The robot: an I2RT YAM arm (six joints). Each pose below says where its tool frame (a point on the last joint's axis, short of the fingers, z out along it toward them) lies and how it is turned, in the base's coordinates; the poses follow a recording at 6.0 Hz.
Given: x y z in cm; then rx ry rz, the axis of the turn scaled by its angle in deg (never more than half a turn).
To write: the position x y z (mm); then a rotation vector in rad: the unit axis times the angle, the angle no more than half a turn. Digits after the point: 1 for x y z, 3 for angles.
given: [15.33 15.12 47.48 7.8 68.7 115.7]
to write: [153.3 151.2 474.8 0.136 1.199 2.019]
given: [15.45 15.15 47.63 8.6 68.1 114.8]
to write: [154.5 151.5 476.3 0.150 1.189 2.004]
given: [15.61 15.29 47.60 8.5 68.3 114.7]
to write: [156.1 152.9 476.0 0.148 1.192 2.002]
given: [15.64 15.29 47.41 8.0 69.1 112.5]
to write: [156.4 152.9 474.1 0.140 1.206 1.963]
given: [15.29 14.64 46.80 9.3 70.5 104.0]
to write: [152.9 146.4 468.0 0.162 1.230 1.815]
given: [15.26 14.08 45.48 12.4 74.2 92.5]
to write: [152.6 140.8 454.8 0.216 1.295 1.614]
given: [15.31 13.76 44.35 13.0 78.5 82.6]
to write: [153.1 137.6 443.5 0.227 1.370 1.442]
